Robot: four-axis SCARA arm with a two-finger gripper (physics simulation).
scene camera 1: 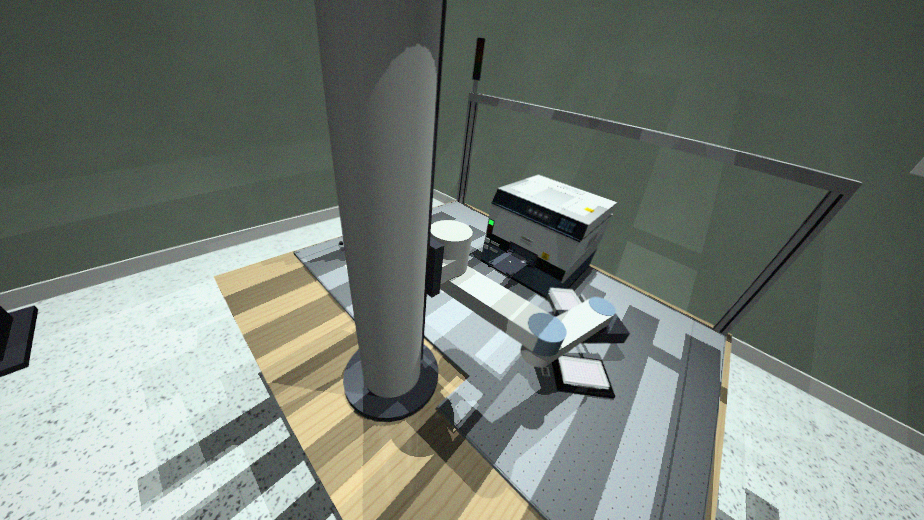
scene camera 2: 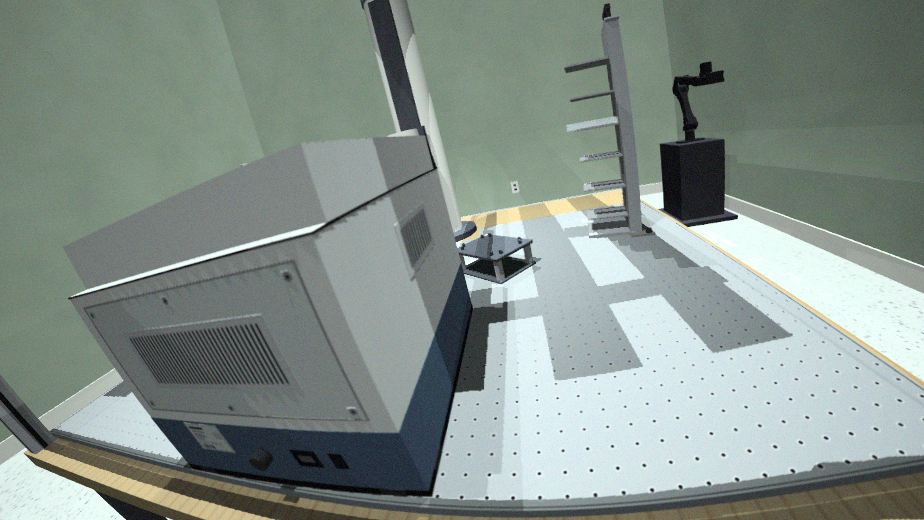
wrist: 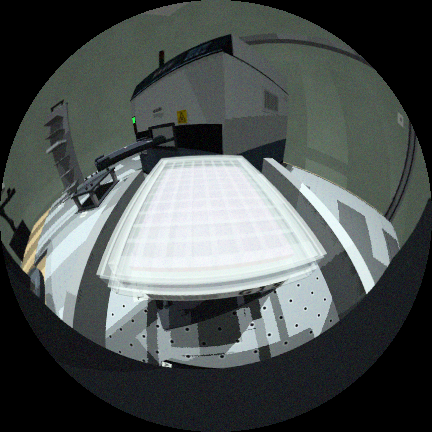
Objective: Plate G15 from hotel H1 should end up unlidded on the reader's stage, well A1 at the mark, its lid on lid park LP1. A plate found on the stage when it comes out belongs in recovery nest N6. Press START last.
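Pixels of known places: gripper, fingertip midpoint: (scene camera 1: 564, 295) (wrist: 202, 170); arm's base, link origin: (scene camera 1: 392, 375).
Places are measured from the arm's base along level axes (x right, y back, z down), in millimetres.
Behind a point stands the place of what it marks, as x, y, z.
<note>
My gripper (wrist: 202, 170) @(212, -533, -133) is shut on plate G15 (wrist: 210, 227) @(266, -485, -142) (scene camera 1: 563, 298) @(217, -508, -141). The plate is level, and its label shows at the near edge in the wrist view. Clear rims around its top look like a lid still on it. In scene camera 1 it is beyond the arm's end, in front of the reader (scene camera 1: 549, 223) @(49, -624, -304) (wrist: 190, 95) @(101, -619, -219) (scene camera 2: 226, 349) @(-72, -992, -210). The dark stage (scene camera 1: 515, 260) @(-6, -555, -145) is out at the reader's front, and I see no plate on it. Another pale plate (scene camera 1: 583, 371) @(377, -386, -41) lies on a black nest; its label is unreadable. The START button cannot be made out.
A raised platform with pins (scene camera 2: 494, 247) @(-239, -443, -73) (wrist: 95, 190) @(-279, -415, -18) stands beyond the reader in scene camera 2. A shelf rack (scene camera 2: 625, 148) @(-590, -343, -232) stands farther back. A dark block (scene camera 1: 612, 332) @(386, -427, -185) sits beside the arm's end. The thick arm column (scene camera 1: 394, 194) @(69, 30, -552) and a framed guard panel (scene camera 1: 646, 133) @(152, -1004, -608) flank the table.
</note>
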